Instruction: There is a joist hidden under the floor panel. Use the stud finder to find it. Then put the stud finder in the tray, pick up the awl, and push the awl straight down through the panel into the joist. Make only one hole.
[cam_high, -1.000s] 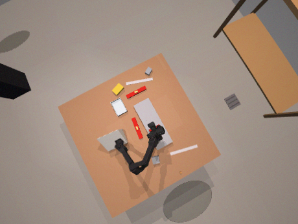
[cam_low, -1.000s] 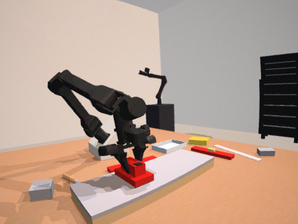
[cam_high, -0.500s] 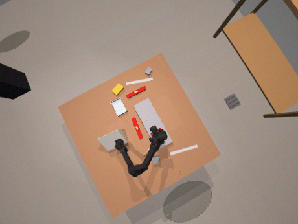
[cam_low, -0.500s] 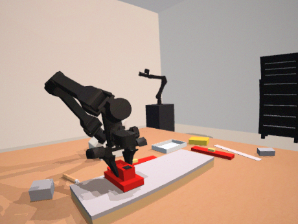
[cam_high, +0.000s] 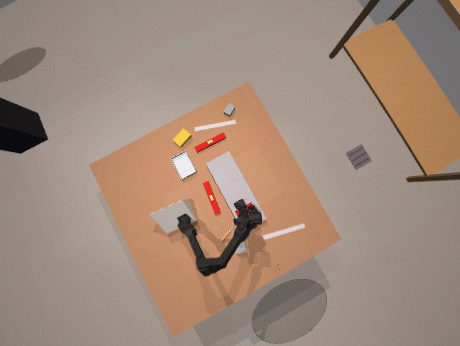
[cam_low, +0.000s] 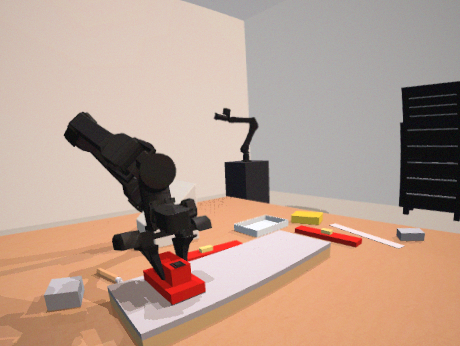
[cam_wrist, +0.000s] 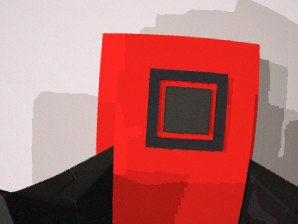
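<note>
My gripper tip is 24 cm past the white tray, 47 cm to the right of it and 5 cm above it. The rest, counted from my gripper tip: awl (17 cm behind, 7 cm to the right, 6 cm below); then square light (2 cm ahead, 3 cm above); then red stud finder (1 cm ahead, 2 cm above).
</note>
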